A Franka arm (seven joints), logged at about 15 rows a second.
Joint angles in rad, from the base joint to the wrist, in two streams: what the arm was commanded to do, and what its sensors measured. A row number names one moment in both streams.
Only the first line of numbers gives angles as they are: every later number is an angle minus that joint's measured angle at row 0.
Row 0, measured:
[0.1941, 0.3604, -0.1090, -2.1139, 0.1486, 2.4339, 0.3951]
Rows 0 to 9, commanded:
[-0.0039, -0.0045, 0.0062, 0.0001, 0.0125, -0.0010, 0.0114]
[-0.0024, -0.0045, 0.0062, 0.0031, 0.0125, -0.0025, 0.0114]
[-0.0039, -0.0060, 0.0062, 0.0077, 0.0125, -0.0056, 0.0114]
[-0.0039, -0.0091, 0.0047, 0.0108, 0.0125, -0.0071, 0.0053]
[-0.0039, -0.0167, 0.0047, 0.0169, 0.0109, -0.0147, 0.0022]
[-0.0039, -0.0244, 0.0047, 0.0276, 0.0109, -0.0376, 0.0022]
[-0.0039, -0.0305, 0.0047, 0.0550, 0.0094, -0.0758, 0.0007]
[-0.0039, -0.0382, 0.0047, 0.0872, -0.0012, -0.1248, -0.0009]
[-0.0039, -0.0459, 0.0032, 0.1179, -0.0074, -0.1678, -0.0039]
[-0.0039, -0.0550, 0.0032, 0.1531, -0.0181, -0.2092, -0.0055]
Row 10, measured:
[0.0000, -0.0150, 0.0006, 0.0872, -0.0043, -0.1083, -0.0005]
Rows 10 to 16, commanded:
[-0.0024, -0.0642, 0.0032, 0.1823, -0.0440, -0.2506, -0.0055]
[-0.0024, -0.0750, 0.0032, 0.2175, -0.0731, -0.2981, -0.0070]
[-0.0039, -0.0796, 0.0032, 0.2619, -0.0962, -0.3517, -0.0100]
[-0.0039, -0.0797, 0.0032, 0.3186, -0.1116, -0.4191, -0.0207]
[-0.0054, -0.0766, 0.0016, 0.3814, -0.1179, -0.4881, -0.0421]
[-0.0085, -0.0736, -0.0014, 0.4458, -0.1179, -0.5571, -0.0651]
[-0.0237, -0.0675, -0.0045, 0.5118, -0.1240, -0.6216, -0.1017]
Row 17, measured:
[-0.0009, -0.0770, -0.0022, 0.3740, -0.1066, -0.4863, -0.0387]
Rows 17 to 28, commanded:
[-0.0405, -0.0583, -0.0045, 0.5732, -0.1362, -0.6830, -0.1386]
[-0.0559, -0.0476, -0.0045, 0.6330, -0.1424, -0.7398, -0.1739]
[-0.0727, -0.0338, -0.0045, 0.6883, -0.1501, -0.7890, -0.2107]
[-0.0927, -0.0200, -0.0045, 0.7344, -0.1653, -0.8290, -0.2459]
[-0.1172, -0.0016, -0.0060, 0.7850, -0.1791, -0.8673, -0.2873]
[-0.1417, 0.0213, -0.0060, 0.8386, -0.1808, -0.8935, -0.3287]
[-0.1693, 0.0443, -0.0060, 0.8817, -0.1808, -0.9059, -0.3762]
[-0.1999, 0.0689, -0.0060, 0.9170, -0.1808, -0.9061, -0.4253]
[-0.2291, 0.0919, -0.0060, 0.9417, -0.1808, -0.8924, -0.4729]
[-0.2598, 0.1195, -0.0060, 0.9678, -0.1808, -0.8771, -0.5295]
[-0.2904, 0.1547, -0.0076, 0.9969, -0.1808, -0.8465, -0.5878]
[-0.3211, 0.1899, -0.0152, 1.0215, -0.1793, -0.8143, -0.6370]
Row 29, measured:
[-0.2563, 0.0890, -0.0220, 0.8991, -0.1736, -0.8333, -0.5298]
